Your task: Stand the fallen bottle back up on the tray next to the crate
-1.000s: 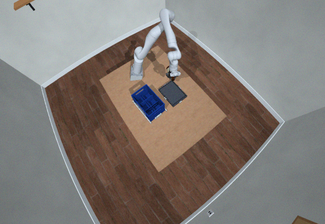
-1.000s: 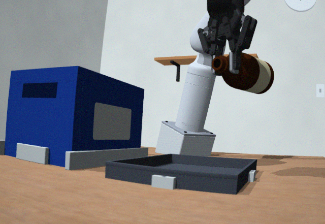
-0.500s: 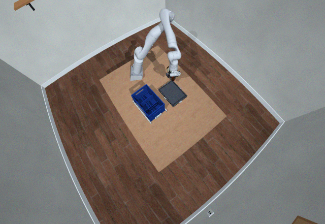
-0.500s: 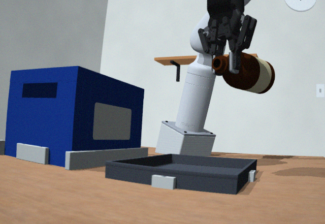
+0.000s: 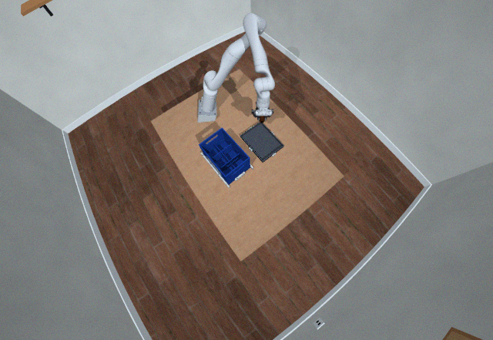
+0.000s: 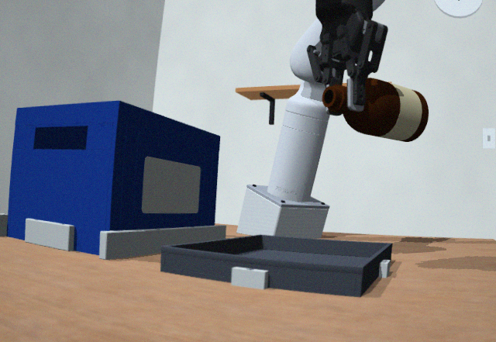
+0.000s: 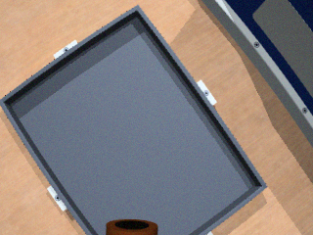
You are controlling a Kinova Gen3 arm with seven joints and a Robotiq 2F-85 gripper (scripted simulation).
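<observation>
Right now my hand is 4 cm past the brown bottle and 3 cm to the right of it. Round my hand: blue crate (2 cm behind, 32 cm to the right, 12 cm below); then tray (5 cm ahead, 4 cm to the right, 19 cm below).
</observation>
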